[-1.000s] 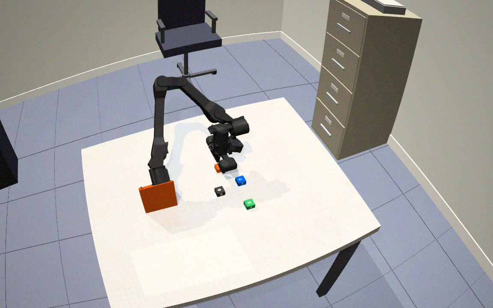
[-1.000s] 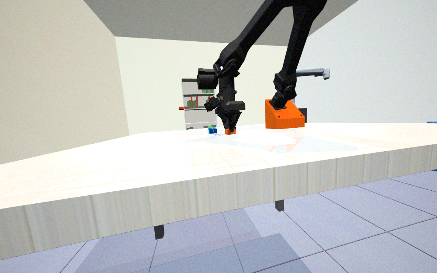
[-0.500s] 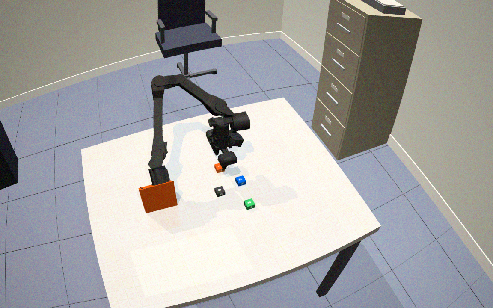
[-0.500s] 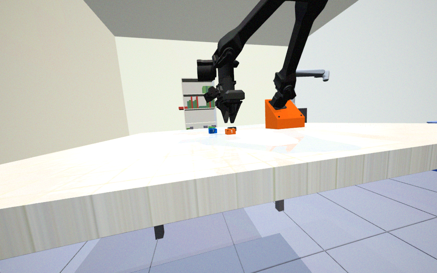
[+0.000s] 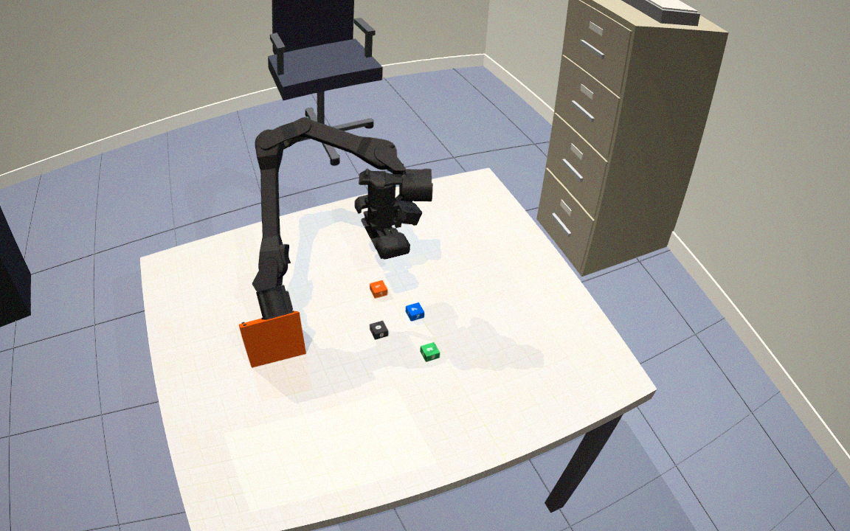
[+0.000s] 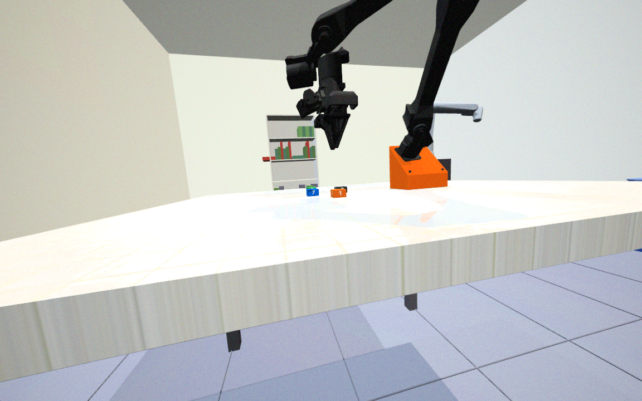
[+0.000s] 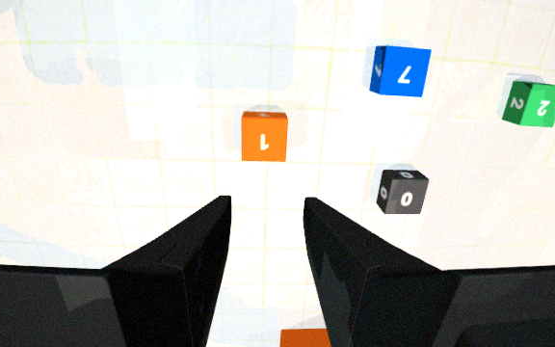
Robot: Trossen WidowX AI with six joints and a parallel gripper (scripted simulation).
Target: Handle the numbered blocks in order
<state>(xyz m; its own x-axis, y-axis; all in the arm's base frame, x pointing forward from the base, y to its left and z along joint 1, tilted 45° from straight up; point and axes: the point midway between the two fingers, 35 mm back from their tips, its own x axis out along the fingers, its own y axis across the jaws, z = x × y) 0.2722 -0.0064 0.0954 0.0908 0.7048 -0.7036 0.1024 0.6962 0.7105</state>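
Now: the green block 10 mm ahead of my gripper tip, 220 mm to the right of it and 110 mm below it. From my gripper tip the other things lie so: orange block (110 mm below); then blue block (40 mm ahead, 100 mm to the right, 110 mm below).
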